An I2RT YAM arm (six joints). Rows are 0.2 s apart.
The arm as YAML. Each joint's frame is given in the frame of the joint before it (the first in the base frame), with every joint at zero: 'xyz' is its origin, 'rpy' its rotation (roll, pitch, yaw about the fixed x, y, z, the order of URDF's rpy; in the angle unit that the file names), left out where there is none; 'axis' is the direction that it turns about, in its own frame. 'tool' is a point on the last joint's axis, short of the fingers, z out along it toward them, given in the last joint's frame.
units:
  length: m
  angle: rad
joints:
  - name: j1
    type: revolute
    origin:
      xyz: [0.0, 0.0, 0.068]
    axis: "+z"
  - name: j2
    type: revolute
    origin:
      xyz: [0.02, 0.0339, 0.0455]
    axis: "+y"
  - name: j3
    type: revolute
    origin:
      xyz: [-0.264, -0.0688, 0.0]
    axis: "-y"
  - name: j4
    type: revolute
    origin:
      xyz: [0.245, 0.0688, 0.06]
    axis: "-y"
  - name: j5
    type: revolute
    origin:
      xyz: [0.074, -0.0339, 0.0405]
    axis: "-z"
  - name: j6
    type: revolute
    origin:
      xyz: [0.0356, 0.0, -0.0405]
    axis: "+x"
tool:
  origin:
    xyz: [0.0, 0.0, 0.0]
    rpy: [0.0, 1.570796, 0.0]
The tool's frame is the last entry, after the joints.
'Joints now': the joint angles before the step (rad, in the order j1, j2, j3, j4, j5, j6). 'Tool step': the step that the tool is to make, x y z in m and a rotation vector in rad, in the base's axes. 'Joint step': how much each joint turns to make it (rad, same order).
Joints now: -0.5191, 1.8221, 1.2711, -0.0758, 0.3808, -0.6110
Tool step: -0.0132, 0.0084, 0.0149, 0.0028, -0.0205, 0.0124
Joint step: 0.0005, -0.0759, -0.0368, -0.0241, -0.0170, 0.0036
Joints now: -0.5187, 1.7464, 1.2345, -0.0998, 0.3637, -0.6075
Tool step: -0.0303, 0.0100, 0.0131, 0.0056, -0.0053, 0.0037
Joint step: -0.0194, -0.1290, -0.0917, -0.0329, -0.0233, -0.0076
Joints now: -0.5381, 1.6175, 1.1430, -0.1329, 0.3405, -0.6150
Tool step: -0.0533, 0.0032, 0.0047, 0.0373, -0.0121, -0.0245
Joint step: -0.0843, -0.1795, -0.1471, -0.0417, -0.0707, -0.0036
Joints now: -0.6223, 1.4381, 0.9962, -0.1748, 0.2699, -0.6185
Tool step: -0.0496, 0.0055, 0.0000, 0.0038, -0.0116, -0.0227
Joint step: -0.0961, -0.1732, -0.1372, -0.0211, -0.0660, -0.0346
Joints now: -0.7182, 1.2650, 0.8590, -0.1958, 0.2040, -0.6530
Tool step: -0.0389, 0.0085, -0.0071, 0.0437, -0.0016, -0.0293
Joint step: -0.0879, -0.1360, -0.1011, -0.0627, -0.0667, -0.0072
